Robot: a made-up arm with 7 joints. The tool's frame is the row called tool.
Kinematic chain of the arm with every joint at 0, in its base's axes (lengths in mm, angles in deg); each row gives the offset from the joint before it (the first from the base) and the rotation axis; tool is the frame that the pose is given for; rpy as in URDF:
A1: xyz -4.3 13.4 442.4 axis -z
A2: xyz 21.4 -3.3 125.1 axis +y
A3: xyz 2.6 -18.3 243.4 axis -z
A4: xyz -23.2 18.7 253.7 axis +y
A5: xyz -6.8 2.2 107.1 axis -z
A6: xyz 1 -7.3 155.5 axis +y
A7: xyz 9 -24.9 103.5 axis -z
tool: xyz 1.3 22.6 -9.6 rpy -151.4 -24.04 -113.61
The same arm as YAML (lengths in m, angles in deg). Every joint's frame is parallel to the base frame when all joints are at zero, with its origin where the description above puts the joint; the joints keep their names.
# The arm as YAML. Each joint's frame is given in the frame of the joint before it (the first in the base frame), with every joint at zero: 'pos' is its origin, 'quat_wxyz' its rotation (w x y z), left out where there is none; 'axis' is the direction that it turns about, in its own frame. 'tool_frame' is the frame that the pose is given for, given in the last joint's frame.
length_unit: m
angle_unit: deg
joints:
  - joint: A1
    pos: [-0.0043, 0.0134, 0.4424]
    axis: "-z"
  - joint: A2
    pos: [0.0214, -0.0033, 0.1251]
    axis: "+y"
  - joint: A3
    pos: [0.0026, -0.0183, 0.2434]
    axis: "-z"
  - joint: A4
    pos: [-0.0232, 0.0187, 0.2537]
    axis: "+y"
  - joint: A5
    pos: [-0.0068, 0.0022, 0.1071]
    axis: "-z"
  - joint: A6
    pos: [0.001, -0.0073, 0.1555]
    axis: "+y"
  - joint: A7
    pos: [0.009, -0.0249, 0.1035]
    axis: "-z"
tool_frame:
  pos: [0.0013, 0.0226, -0.0096]
  quat_wxyz: [0.036605, 0.561939, -0.764943, 0.312644]

